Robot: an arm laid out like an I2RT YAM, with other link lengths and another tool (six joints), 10 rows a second.
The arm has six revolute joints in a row. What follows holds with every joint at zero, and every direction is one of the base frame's. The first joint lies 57.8 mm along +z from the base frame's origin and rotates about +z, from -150 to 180 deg. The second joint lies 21.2 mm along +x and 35.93 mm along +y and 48.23 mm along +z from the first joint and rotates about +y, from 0 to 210 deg. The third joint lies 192.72 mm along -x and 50.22 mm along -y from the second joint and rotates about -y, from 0 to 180 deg. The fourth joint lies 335.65 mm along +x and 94.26 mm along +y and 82.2 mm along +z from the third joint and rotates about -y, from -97 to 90 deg. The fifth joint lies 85.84 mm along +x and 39.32 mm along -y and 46.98 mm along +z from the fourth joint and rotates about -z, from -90 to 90 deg. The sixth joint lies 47.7 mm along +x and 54.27 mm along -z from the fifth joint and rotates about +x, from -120 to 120 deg. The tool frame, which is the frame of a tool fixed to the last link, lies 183 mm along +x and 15 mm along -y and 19 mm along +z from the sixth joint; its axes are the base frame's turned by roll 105.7, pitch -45.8 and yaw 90 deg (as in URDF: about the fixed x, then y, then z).
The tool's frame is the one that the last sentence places.
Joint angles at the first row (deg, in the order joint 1, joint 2, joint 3, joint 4, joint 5, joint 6):
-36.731 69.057 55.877 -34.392 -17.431 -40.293
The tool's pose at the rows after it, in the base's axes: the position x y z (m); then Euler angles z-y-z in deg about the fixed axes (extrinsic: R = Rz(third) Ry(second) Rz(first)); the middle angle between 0 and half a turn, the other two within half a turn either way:
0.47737 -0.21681 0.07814 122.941 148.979 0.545
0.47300 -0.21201 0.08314 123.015 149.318 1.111
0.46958 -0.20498 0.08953 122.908 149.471 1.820
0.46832 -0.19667 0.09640 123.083 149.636 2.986
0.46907 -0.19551 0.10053 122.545 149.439 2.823
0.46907 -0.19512 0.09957 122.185 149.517 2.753
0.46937 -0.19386 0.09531 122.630 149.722 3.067
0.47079 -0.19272 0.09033 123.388 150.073 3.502
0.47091 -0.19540 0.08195 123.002 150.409 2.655
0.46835 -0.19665 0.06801 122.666 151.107 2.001
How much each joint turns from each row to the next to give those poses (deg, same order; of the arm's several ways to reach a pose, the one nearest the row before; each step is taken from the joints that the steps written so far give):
0.088 -0.852 0.001 -1.202 -0.043 -0.524
0.043 -1.332 0.023 -1.793 -0.176 -0.483
0.285 -1.511 -0.002 -1.749 -0.239 -0.501
0.545 -0.851 0.634 -1.791 -0.286 -0.395
0.131 -0.131 0.416 -0.285 -0.043 -0.196
0.023 -0.024 -0.155 0.088 0.000 -0.306
0.219 0.089 -0.479 0.349 0.153 0.263
0.372 0.611 -0.089 0.351 0.329 0.525
0.044 0.308 -1.003 1.223 0.634 0.197
-0.001 -0.177 -2.058 1.399 0.655 -0.088

